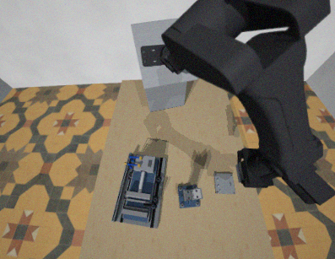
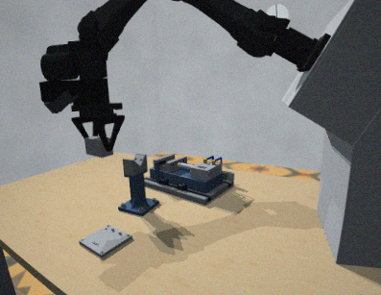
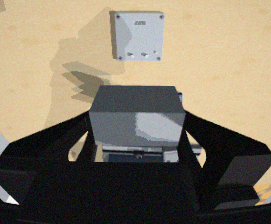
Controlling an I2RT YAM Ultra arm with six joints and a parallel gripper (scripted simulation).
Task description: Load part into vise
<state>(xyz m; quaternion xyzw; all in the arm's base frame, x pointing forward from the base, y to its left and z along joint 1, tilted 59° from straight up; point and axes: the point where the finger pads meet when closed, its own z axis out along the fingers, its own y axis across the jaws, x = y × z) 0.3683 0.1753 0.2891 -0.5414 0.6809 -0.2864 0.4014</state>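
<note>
Now: the part right at my hand. The rest, counted from my hand: V-block post 40 mm ahead, 170 mm to the right, 180 mm below; infeed plate 10 mm ahead, 10 mm to the left, 230 mm below; work stop 60 mm ahead, 340 mm to the right, 140 mm below.
</note>
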